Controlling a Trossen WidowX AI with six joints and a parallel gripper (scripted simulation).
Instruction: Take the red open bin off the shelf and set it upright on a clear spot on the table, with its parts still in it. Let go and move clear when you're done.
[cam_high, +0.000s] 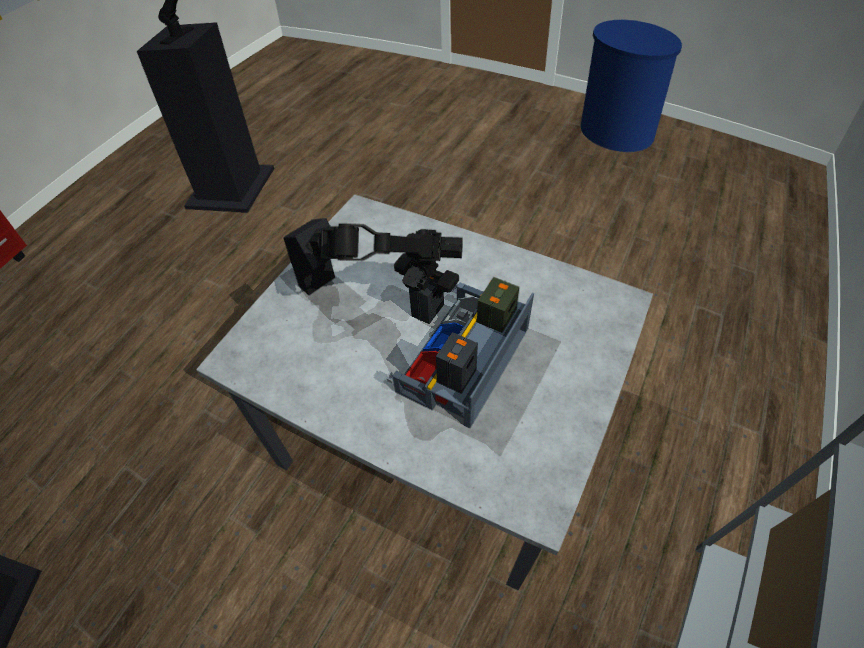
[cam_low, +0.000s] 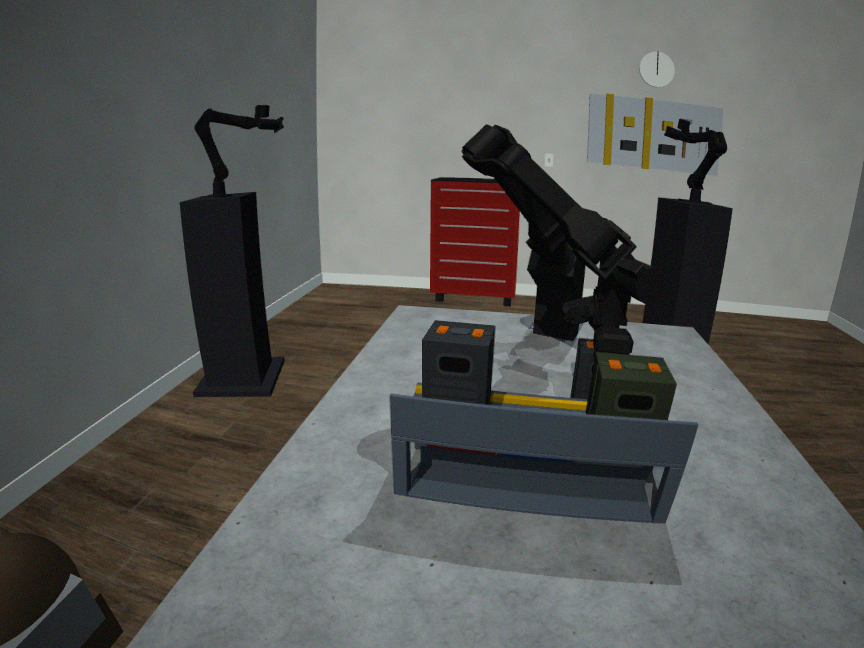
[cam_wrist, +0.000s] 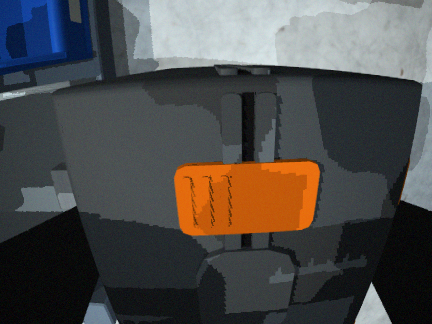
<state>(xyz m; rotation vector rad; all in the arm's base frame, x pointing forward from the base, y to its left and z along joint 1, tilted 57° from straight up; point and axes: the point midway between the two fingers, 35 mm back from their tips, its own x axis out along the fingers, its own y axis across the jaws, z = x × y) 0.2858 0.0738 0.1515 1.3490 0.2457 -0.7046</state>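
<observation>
My gripper is now 26 cm to the left of the red open bin, 8 cm above it and 6 cm short of it. Also, from my hand: yellow rail: 16 cm to the right, 13 cm ahead, 1 cm below; then grey bin: 14 cm ahead, 8 cm below, 5 cm to the right; then blue bin: 15 cm to the right, 10 cm ahead, 8 cm below.
</observation>
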